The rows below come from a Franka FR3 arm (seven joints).
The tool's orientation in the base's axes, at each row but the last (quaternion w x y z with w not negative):
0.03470 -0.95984 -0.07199 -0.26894
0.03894 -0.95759 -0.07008 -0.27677
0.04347 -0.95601 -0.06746 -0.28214
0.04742 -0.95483 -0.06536 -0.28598
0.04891 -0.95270 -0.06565 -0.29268
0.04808 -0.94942 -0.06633 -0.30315
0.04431 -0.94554 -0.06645 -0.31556
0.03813 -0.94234 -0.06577 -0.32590
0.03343 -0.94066 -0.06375 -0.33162
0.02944 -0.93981 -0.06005 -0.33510
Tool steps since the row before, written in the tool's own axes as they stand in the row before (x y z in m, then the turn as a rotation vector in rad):
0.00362 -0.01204 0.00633 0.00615 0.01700 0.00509
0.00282 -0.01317 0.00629 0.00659 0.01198 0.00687
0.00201 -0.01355 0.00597 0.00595 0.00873 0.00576
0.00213 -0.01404 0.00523 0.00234 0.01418 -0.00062
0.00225 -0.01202 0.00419 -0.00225 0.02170 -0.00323
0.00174 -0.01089 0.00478 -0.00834 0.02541 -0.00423
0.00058 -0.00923 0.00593 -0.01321 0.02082 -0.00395
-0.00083 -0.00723 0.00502 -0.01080 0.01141 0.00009
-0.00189 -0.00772 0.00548 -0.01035 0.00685 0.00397
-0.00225 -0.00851 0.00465 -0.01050 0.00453 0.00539
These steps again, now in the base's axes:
0.00441 0.01299 -0.00318 0.01047 -0.01551 -0.00161
0.00361 0.01403 -0.00333 0.01099 -0.01030 -0.00270
0.00278 0.01431 -0.00329 0.00936 -0.00730 -0.00197
0.00245 0.01473 -0.00243 0.00376 -0.01385 0.00105
0.00231 0.01263 -0.00152 -0.00029 -0.02205 0.00020
0.00244 0.01154 -0.00231 -0.00520 -0.02643 -0.00272
0.00255 0.00991 -0.00399 -0.00960 -0.02234 -0.00568
0.00134 0.00764 -0.00424 -0.00666 -0.01234 -0.00709
0.00084 0.00803 -0.00529 -0.00456 -0.00737 -0.00973
0.00006 0.00867 -0.00489 -0.00409 -0.00495 -0.01089

